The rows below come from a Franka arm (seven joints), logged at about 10 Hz.
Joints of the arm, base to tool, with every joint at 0 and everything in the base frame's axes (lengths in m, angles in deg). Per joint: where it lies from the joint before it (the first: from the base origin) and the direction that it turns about. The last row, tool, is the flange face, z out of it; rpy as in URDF.
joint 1: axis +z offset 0 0 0.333
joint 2: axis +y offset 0 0 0
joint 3: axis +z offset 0 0 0.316
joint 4: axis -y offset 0.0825 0 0
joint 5: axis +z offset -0.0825 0 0.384
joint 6: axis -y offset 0 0 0
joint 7: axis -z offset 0.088 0 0
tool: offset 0 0 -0.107 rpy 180 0 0
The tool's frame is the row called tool.
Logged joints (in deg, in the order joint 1, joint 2, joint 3, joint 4, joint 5, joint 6, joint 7), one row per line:
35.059, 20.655, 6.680, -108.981, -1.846, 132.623, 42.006
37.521, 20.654, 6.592, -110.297, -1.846, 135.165, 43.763
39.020, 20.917, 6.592, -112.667, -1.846, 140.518, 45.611
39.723, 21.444, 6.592, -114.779, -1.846, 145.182, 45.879
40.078, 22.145, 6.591, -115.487, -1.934, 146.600, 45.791
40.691, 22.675, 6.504, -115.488, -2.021, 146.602, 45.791
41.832, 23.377, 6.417, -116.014, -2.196, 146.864, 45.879
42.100, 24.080, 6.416, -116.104, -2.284, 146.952, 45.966
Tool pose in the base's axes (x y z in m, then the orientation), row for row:
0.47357, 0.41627, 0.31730, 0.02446, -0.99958, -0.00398, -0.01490
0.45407, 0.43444, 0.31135, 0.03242, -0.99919, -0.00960, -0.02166
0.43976, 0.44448, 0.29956, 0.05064, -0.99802, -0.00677, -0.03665
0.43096, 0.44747, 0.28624, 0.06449, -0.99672, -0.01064, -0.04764
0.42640, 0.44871, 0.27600, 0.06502, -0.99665, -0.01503, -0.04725
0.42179, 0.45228, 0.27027, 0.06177, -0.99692, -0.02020, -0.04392
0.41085, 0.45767, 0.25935, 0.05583, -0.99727, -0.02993, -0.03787
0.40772, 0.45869, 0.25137, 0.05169, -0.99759, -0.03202, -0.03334
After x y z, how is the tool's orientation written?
As a quaternion, w x y z.
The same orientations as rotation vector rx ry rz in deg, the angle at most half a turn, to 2 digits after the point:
-177.18, -0.71, -2.64
-176.23, -1.69, -3.82
-174.07, -1.18, -6.39
-172.40, -1.84, -8.24
-172.33, -2.60, -8.17
-172.71, -3.50, -7.61
-173.40, -5.20, -6.58
-173.89, -5.58, -5.81

